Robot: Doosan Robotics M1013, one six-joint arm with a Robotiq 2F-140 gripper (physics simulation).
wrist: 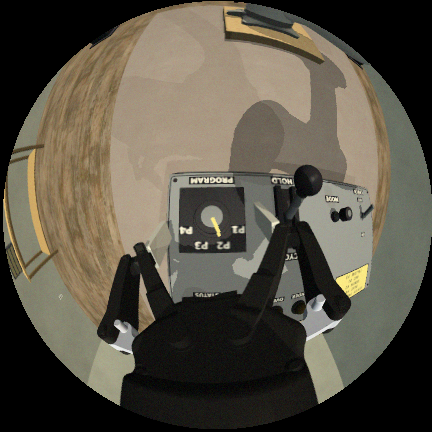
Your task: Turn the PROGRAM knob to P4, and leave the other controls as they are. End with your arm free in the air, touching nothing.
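Places are measured from the arm's base along level axes (x ahead, y left, z up), in millimetres.
Pixels of known places: gripper, between the fingertips: (210, 220).
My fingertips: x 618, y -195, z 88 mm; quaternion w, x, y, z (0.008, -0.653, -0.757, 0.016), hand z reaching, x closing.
Ahead of a thing's pixels: the offset from my fingertips to its top centre. "spot": to the spot under its first point.
The PROGRAM knob @[dy +2, dx -6, dz +6 mm] (211, 215) is a round dial with a light grey centre on a black square plate of the grey control panel (195, 275). Its yellow pointer is turned toward P2. The labels appear upside down: P4 at the left, P3 and P2 below the knob, P1 at the right. My gripper (210, 220) is open, with one finger on each side of the knob and a visible gap to it on both sides. Whether the fingertips are level with the knob is hard to tell.
The HOLD lever with a black ball @[dy +124, dx -54, dz +41 mm] (307, 181) rises close beside and behind the right finger. The MODE knob @[dy +242, dx +3, dz +15 mm] (345, 214), a small toggle @[spot: dy +356, dx +5, dz -9 mm] (367, 210) and a yellow label @[spot: dy +323, dx +164, dz +42 mm] (353, 281) are farther right. A wooden board (250, 36) with a dark object lies at the top.
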